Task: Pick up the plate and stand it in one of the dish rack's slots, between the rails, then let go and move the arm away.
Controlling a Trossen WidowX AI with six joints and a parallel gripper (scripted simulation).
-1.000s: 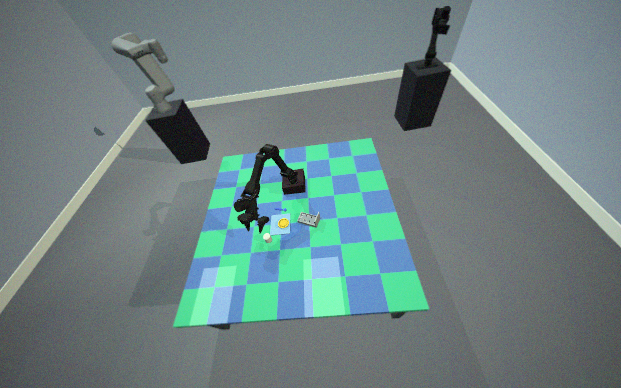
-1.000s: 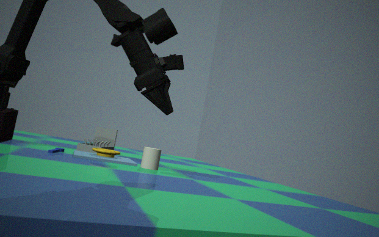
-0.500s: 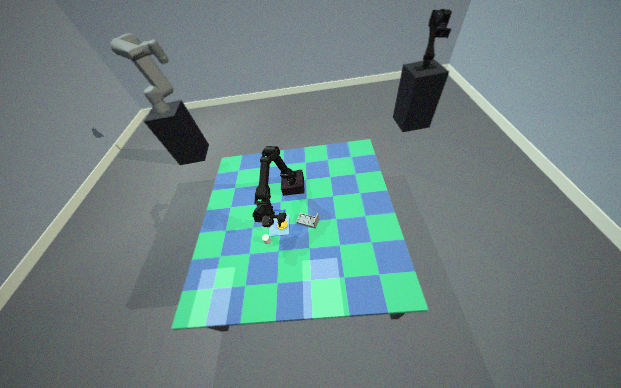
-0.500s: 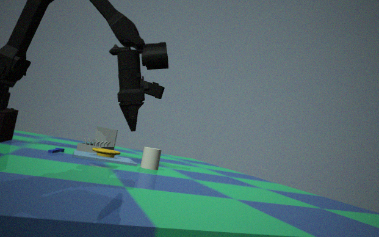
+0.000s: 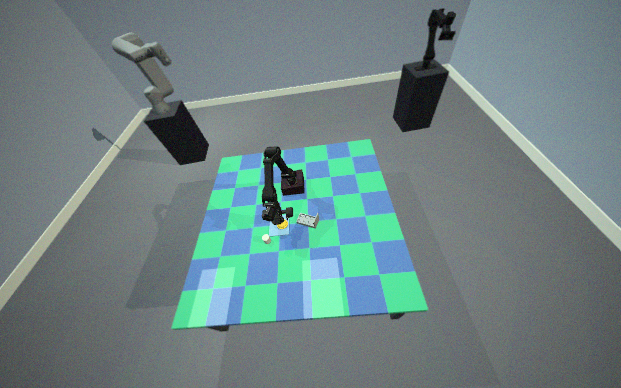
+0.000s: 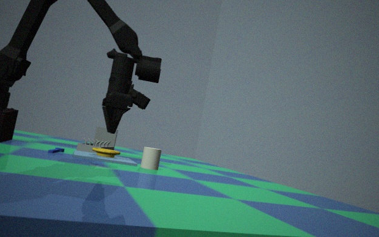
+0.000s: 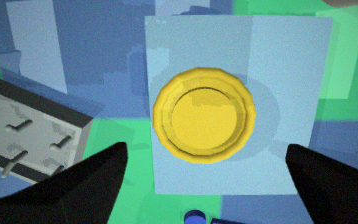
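My gripper tip is now 5 cm above the yellow plate. Also, from my gripper tip: light blue mat 1 cm behind, 2 cm to the right, 7 cm below; then blue spoon 12 cm behind, 1 cm to the right, 6 cm below; then beige cup 9 cm ahead, 11 cm to the right, 4 cm below.
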